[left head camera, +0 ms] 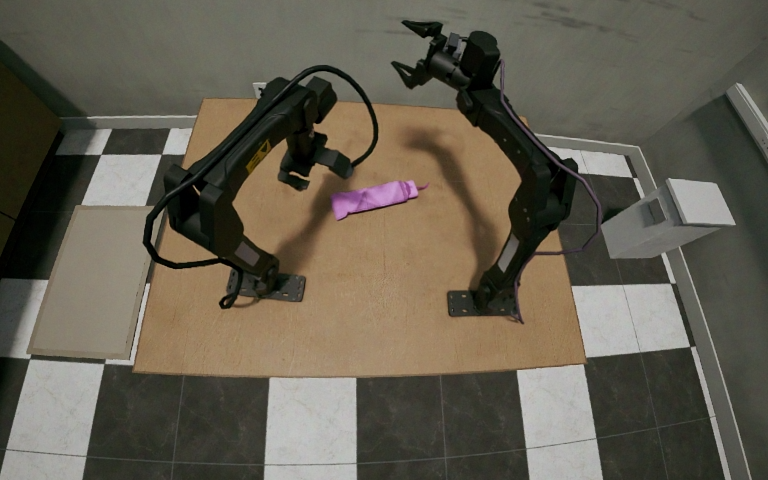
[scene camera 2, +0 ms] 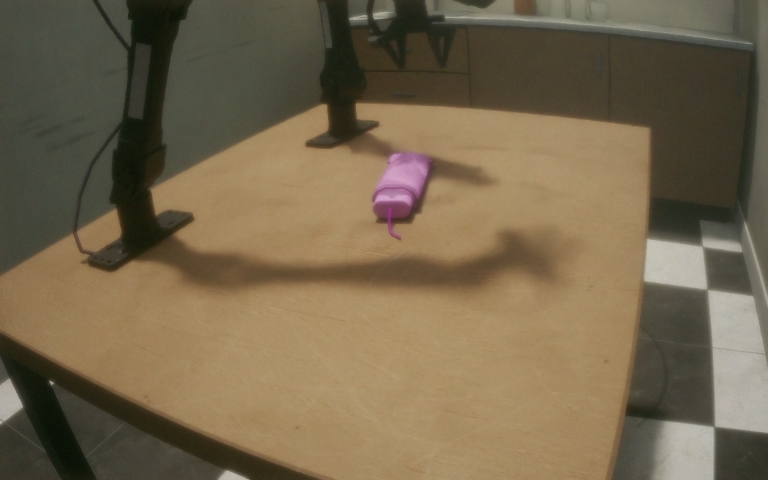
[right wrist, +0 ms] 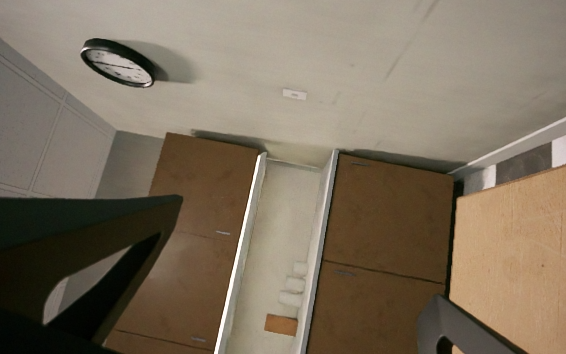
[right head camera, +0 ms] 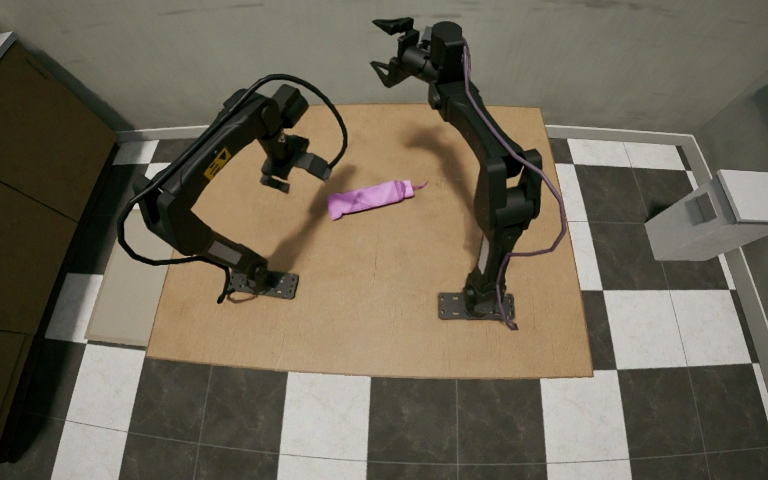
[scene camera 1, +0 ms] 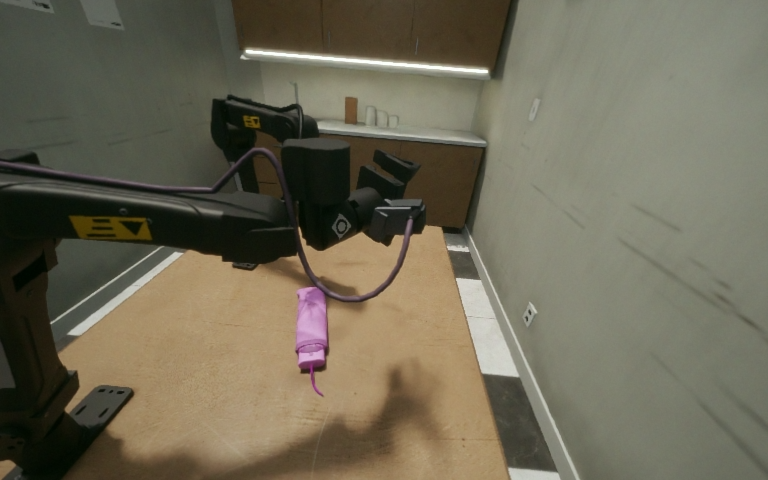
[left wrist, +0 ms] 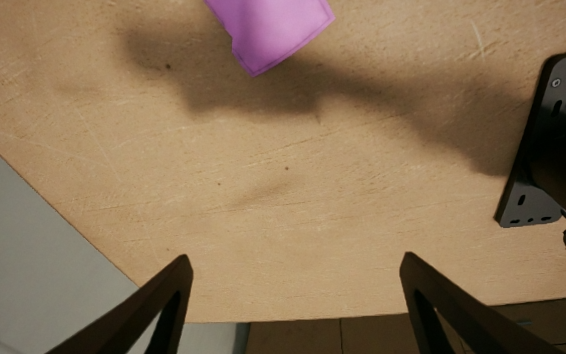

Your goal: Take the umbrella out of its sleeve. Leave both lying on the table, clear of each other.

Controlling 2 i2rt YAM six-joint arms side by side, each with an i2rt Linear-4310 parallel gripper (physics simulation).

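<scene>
A pink-purple sleeve (left head camera: 368, 199) (right head camera: 362, 199) (scene camera 1: 311, 319) (scene camera 2: 404, 172) (left wrist: 280, 30) lies flat on the table (left head camera: 368, 328) (scene camera 2: 339, 367). The umbrella is inside it; its pink end (left head camera: 412, 190) (right head camera: 407, 189) (scene camera 1: 311, 357) (scene camera 2: 391, 206) sticks out of the mouth, with a thin strap. In the head views this end points right. My left gripper (left head camera: 323, 177) (right head camera: 303, 181) (scene camera 2: 421, 66) (left wrist: 295, 263) is open and empty, above the table near the sleeve's closed end. My right gripper (left head camera: 399, 43) (right head camera: 372, 43) (right wrist: 305, 260) is open and empty, raised high toward the back wall.
The arms' base plates (left head camera: 291, 287) (left head camera: 457, 303) stand on the table on either side. A grey-white bin (left head camera: 640, 229) stands on the floor at the right in the left head view. A beige panel (left head camera: 90, 283) is beyond the table's left edge. A wall rises behind the table.
</scene>
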